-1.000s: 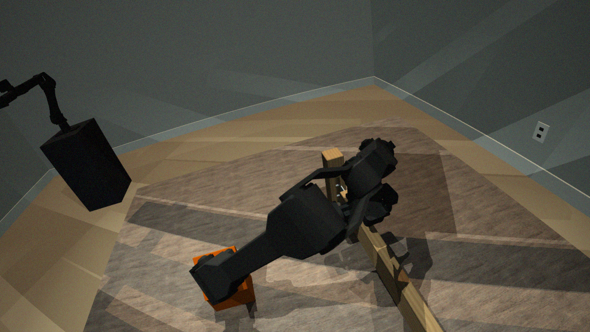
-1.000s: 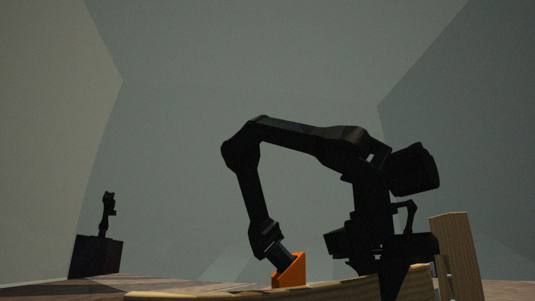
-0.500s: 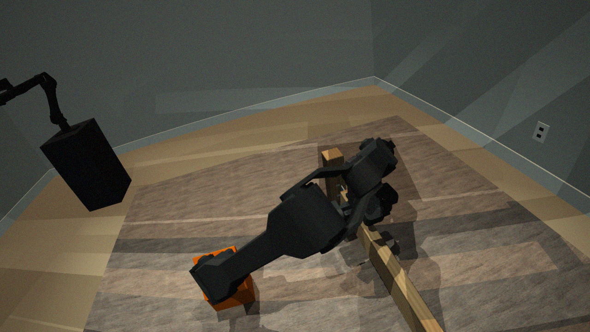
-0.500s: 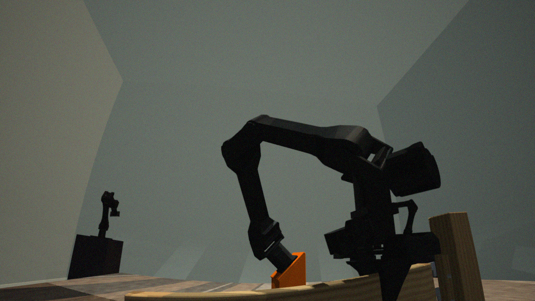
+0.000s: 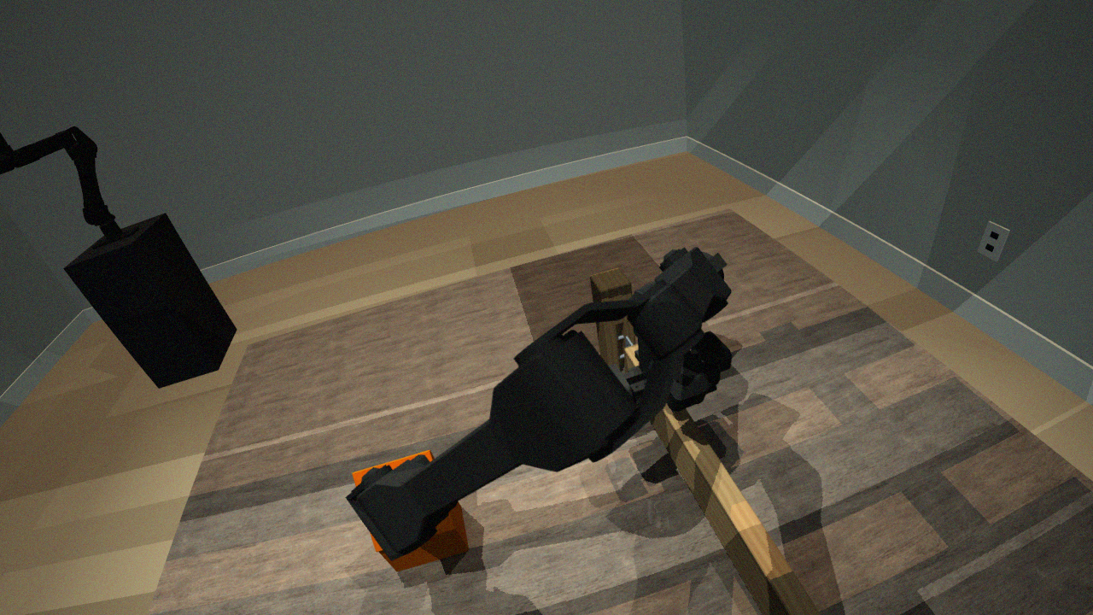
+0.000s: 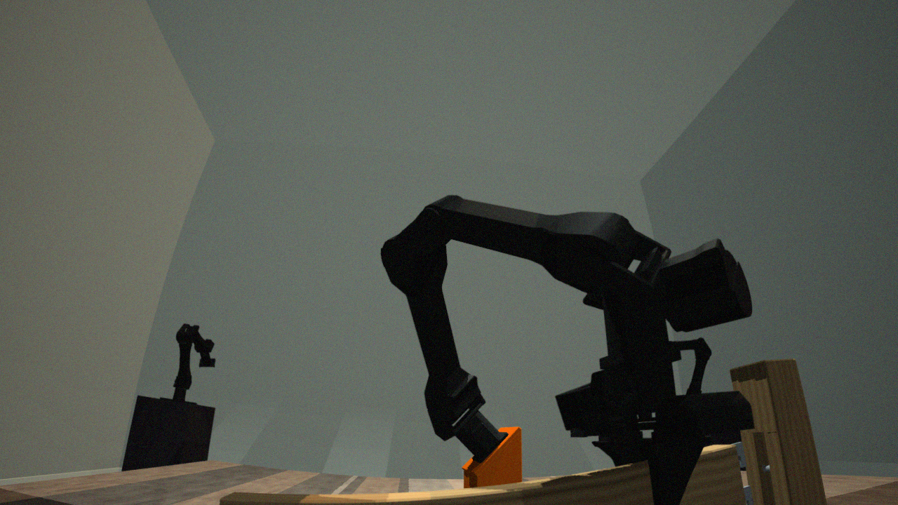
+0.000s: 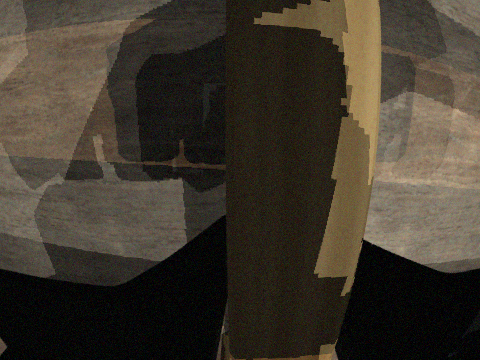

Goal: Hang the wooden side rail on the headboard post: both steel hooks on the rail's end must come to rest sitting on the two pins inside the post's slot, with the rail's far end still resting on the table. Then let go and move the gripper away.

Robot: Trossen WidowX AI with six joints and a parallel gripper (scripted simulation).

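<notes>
Now: gripper tip 16 cm to the right of the headboard post and 4 cm below it.
</notes>
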